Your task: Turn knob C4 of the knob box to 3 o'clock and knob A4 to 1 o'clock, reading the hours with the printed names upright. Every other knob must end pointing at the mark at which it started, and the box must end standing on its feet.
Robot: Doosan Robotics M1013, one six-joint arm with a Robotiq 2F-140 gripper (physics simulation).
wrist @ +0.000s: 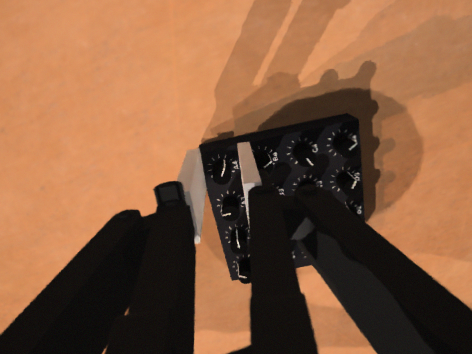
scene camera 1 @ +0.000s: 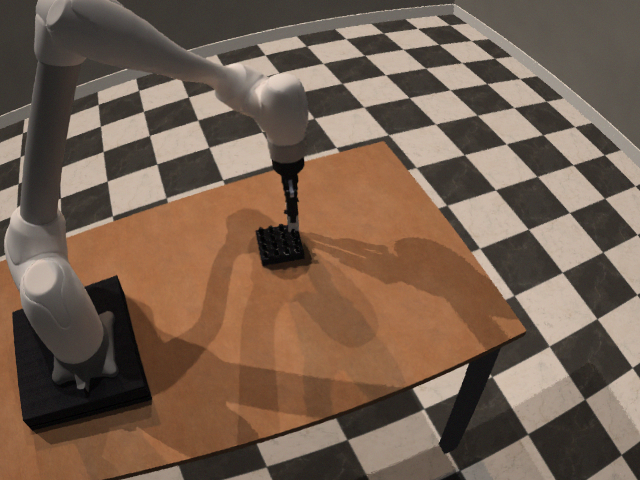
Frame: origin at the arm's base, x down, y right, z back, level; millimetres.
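Where they show: gripper, between the fingertips: [wrist: 221, 165] [scene camera 1: 293, 226]; arm's base, origin of its link: [scene camera 1: 84, 349].
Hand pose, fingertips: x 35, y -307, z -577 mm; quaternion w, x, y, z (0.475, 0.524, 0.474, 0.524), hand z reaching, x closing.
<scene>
Each offset is from my fingertips to the centre of the thing. Level surfaces: height alone.
The black knob box @[dx +9, dy +39, dz +44 mm] [scene camera 1: 279, 246] [wrist: 290, 135] stands flat on the table, its knobs facing up. In the wrist view its printed names lie sideways. Knob A4 @[dx -3, dy -1, dz +3 mm] [wrist: 222, 170] is at the box's left upper corner, its white line running nearly up and down the view. Knob C4 @[dx -3, dy +53, dz +4 mm] [wrist: 303, 152] stands in the same row, its line pointing to the lower right. My gripper [scene camera 1: 293, 226] [wrist: 221, 165] is open by a narrow gap, empty, over the A4 corner. In the wrist view its pads show on either side of knob A4; contact cannot be told. The right finger hides parts of columns A and B.
Knob B4 @[dx -3, dy +26, dz +4 mm] [wrist: 265, 159] is just right of the right pad, and knob D4 @[dx -3, dy +80, dz +5 mm] [wrist: 343, 143] is at the far corner. Knob A3 @[dx -3, dy -1, dz +30 mm] [wrist: 230, 207] is below A4. The box is on the wooden table @[dx +28 mm] [scene camera 1: 170, 248]. The arm's black base plate [scene camera 1: 131, 356] is at the left.
</scene>
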